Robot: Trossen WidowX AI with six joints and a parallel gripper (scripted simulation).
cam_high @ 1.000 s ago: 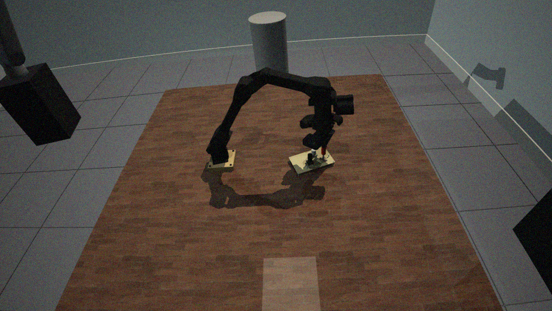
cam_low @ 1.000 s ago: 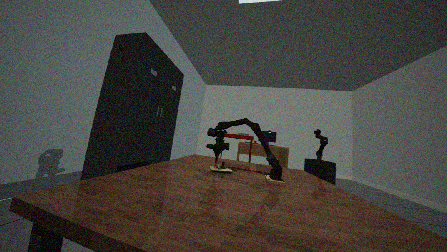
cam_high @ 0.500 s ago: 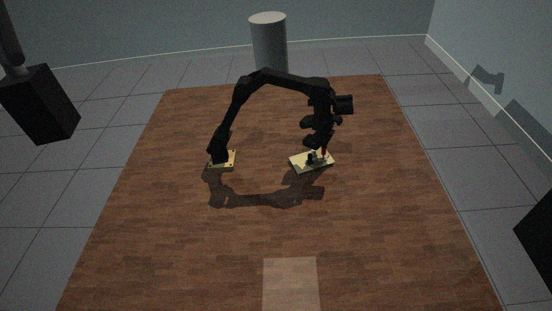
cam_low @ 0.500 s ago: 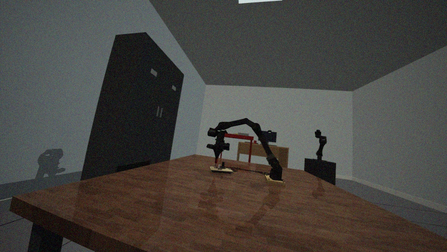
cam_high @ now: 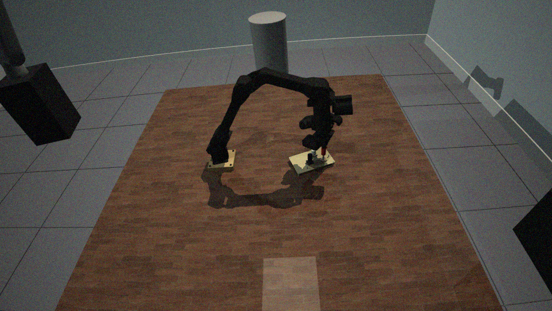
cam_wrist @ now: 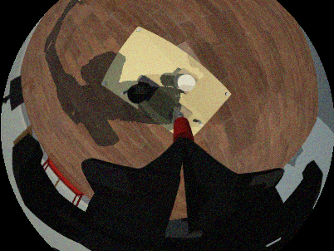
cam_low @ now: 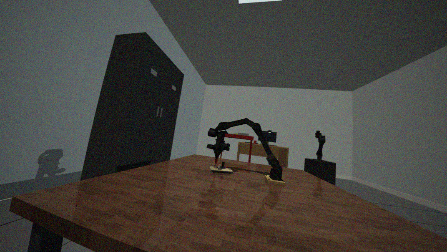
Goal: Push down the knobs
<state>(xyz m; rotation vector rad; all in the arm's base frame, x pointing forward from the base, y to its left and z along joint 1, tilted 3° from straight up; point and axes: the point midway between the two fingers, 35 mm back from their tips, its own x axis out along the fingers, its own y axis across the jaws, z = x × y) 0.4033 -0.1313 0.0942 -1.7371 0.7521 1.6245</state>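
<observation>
My gripper tip is now 6 cm past the dark knob and 4 cm above it. Also, from my gripper tip: red knob: 2 cm below.
</observation>
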